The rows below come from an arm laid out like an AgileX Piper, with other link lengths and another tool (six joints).
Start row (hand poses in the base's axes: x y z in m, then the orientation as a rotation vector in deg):
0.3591 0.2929 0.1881 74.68 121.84 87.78
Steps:
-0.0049 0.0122 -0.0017 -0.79 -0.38 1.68
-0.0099 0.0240 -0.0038 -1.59 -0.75 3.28
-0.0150 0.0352 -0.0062 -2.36 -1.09 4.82
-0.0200 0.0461 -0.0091 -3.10 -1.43 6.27
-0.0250 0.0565 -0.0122 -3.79 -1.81 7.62
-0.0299 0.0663 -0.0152 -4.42 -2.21 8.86
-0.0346 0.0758 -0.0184 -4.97 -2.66 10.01
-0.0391 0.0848 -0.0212 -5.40 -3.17 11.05
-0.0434 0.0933 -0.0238 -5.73 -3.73 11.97
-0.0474 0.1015 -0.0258 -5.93 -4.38 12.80
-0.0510 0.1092 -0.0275 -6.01 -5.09 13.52
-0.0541 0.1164 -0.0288 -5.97 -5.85 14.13
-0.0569 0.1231 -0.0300 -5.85 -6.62 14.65
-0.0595 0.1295 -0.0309 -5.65 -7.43 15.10
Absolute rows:
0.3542 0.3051 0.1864 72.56 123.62 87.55
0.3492 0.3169 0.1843 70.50 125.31 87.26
0.3441 0.3281 0.1819 68.50 126.92 86.94
0.3391 0.3390 0.1790 66.59 128.41 86.62
0.3341 0.3494 0.1759 64.72 129.73 86.32
0.3292 0.3592 0.1729 62.94 130.89 86.06
0.3245 0.3687 0.1697 61.22 131.89 85.87
0.3200 0.3777 0.1669 59.57 132.68 85.81
0.3157 0.3862 0.1643 58.01 133.27 85.84
0.3117 0.3944 0.1623 56.49 133.65 86.04
0.3081 0.4021 0.1606 55.05 133.83 86.38
0.3050 0.4093 0.1593 53.70 133.82 86.84
0.3022 0.4160 0.1581 52.46 133.68 87.38
0.2996 0.4224 0.1572 51.27 133.42 88.00

